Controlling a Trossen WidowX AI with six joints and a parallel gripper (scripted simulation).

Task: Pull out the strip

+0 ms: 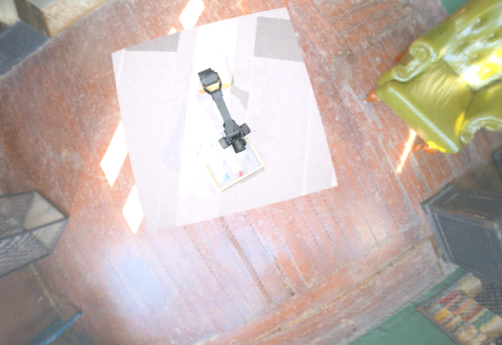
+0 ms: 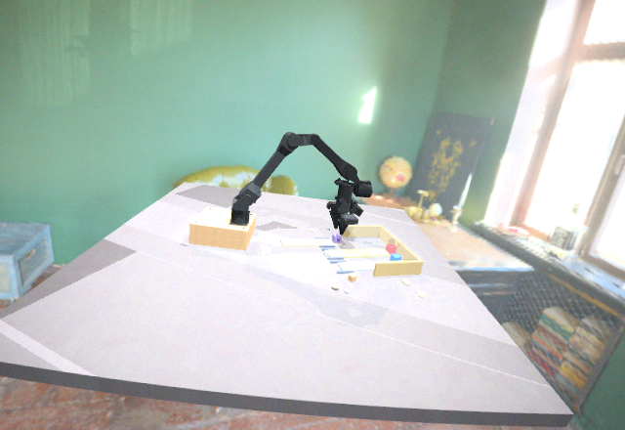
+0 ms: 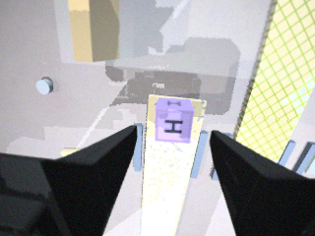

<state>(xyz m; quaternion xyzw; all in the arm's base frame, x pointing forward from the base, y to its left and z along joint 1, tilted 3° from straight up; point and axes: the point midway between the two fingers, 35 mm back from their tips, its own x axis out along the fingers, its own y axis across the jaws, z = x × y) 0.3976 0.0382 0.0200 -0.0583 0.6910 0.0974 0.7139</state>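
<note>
My gripper tip is 30 mm above the purple cube.
</note>
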